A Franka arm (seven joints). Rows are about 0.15 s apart.
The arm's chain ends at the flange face. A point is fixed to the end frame.
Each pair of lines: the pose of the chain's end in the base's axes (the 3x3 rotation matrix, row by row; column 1 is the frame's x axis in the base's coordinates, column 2 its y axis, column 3 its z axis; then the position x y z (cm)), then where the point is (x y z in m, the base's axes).
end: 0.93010, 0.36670, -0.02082; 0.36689, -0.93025, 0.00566; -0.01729, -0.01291, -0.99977; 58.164, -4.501, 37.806
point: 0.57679 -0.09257 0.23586
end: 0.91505, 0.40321, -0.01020; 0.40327, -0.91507, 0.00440; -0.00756, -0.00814, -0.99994; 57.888, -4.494, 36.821
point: 0.57745 -0.09272 0.22601
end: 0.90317, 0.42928, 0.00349; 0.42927, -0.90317, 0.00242; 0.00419, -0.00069, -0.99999; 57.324, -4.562, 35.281
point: 0.57514 -0.09366 0.21070
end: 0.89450, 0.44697, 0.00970; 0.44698, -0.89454, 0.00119; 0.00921, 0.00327, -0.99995; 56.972, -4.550, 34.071
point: 0.57346 -0.09368 0.19868
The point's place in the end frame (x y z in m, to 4 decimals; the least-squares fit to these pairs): -0.0195 0.0443 0.1420
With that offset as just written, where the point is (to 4 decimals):
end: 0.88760, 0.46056, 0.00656; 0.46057, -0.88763, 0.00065; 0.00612, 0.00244, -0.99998; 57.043, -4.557, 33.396
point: 0.5745 -0.0938 0.1920
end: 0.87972, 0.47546, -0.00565; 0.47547, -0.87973, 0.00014; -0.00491, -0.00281, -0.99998; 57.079, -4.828, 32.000
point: 0.5739 -0.0965 0.1780
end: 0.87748, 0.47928, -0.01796; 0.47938, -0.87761, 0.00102; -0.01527, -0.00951, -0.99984; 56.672, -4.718, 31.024
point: 0.5683 -0.0953 0.1681
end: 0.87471, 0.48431, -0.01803; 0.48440, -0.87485, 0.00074; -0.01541, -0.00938, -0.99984; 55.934, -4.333, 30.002
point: 0.5612 -0.0914 0.1579
